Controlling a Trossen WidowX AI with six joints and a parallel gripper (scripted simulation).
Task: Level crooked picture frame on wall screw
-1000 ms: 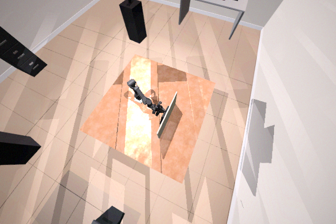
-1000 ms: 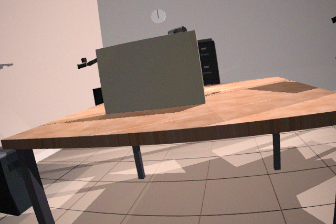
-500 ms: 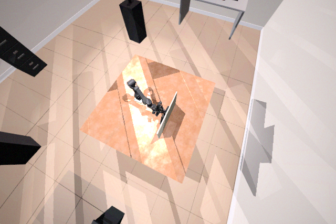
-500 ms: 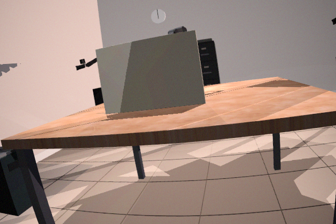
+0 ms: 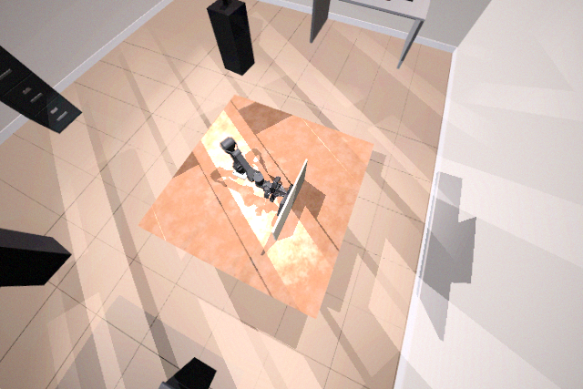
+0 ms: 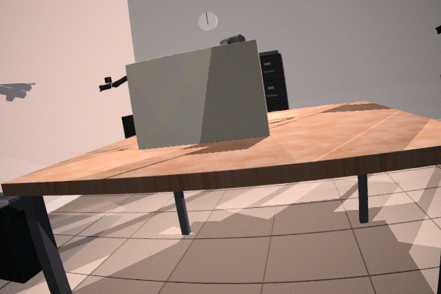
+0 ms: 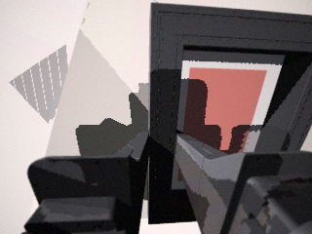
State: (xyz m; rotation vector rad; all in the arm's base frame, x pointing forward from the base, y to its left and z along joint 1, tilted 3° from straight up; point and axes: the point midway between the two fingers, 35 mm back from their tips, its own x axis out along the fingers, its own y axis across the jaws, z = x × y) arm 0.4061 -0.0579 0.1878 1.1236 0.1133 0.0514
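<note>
The picture frame is 1 cm ahead of my gripper tip, 2 cm to the right of it and 5 cm below it. The rest, counted from my gripper tip: wall panel 2 cm ahead, 1 cm to the right, 7 cm below.
</note>
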